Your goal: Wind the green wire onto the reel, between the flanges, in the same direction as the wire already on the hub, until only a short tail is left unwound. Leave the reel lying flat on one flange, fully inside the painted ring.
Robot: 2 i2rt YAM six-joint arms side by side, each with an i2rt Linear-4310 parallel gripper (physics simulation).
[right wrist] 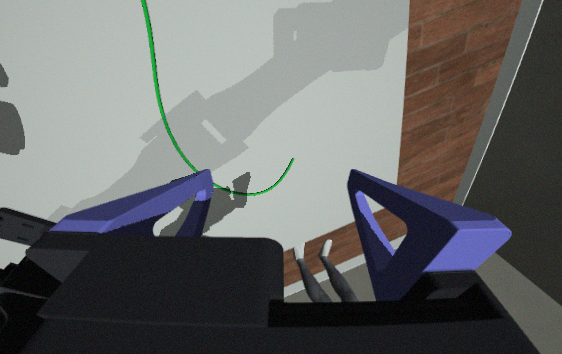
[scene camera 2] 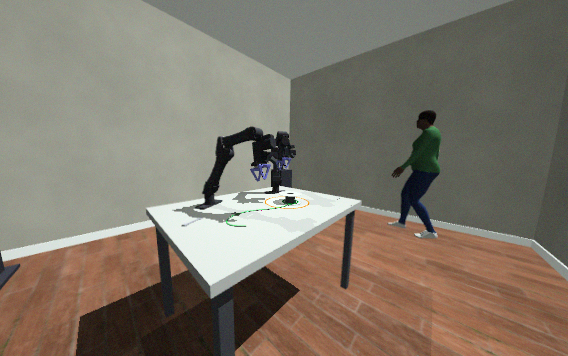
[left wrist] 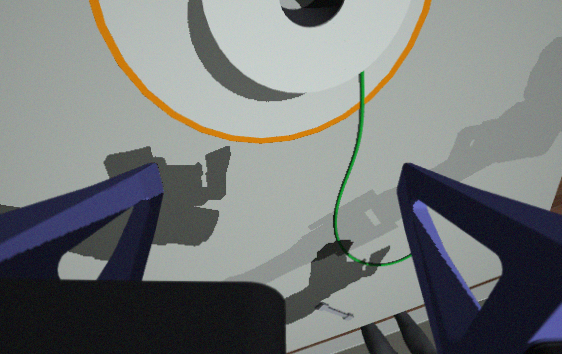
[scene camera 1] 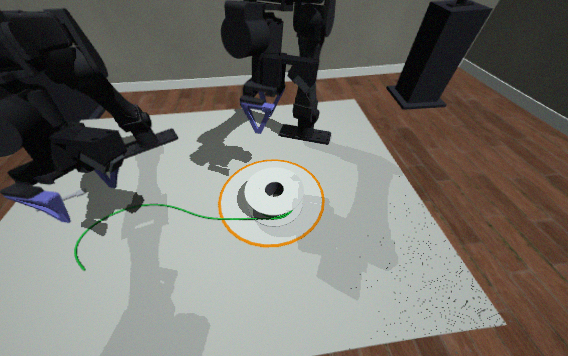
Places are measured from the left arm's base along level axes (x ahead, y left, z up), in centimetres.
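Pixels of known places: left gripper, fingertip midpoint: (scene camera 2: pixel 282 169) (left wrist: pixel 280 176) (scene camera 1: pixel 263 124); right gripper, fingertip midpoint: (right wrist: pixel 280 177) (scene camera 2: pixel 261 180) (scene camera 1: pixel 92 203); left arm's base, link origin: (scene camera 2: pixel 275 192) (scene camera 1: pixel 305 134); right arm's base, link origin: (scene camera 2: pixel 209 204) (scene camera 1: pixel 149 143).
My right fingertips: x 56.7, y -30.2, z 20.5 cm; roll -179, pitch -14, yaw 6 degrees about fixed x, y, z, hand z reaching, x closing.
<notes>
Ahead of a thing's pixels: the offset from my right fingertips to its middle. Level surfaces: height alone.
The white reel @(dz -17.3, dx -22.7, dy +28.5 cm) (scene camera 1: pixel 274 206) (scene camera 2: pixel 290 199) (left wrist: pixel 260 50) lies flat on one flange inside the orange painted ring (scene camera 1: pixel 270 246) (left wrist: pixel 261 141). Some green shows between its flanges; most of the hub is hidden. The green wire (scene camera 1: pixel 157 204) (scene camera 2: pixel 227 220) (left wrist: pixel 335 215) (right wrist: pixel 158 95) leaves the reel, crosses the ring and curves to a free end on the table. My left gripper (scene camera 1: pixel 258 120) (left wrist: pixel 280 176) is open and empty, above the table behind the reel in scene camera 1. My right gripper (scene camera 1: pixel 89 204) (scene camera 2: pixel 260 172) (right wrist: pixel 280 177) is open above the table near the wire's outer curve, not holding it.
A small grey tool @(dz -20.2, dx -6.2, dy -33.5 cm) (scene camera 2: pixel 191 222) (left wrist: pixel 336 311) lies on the table @(dz -20.5 cm) (scene camera 2: pixel 200 250) beyond the wire. The bases of both arms stand along the table's back edge in scene camera 1. A dark pedestal (scene camera 1: pixel 435 55) stands behind the table, and a person (scene camera 2: pixel 425 155) stands off the table.
</notes>
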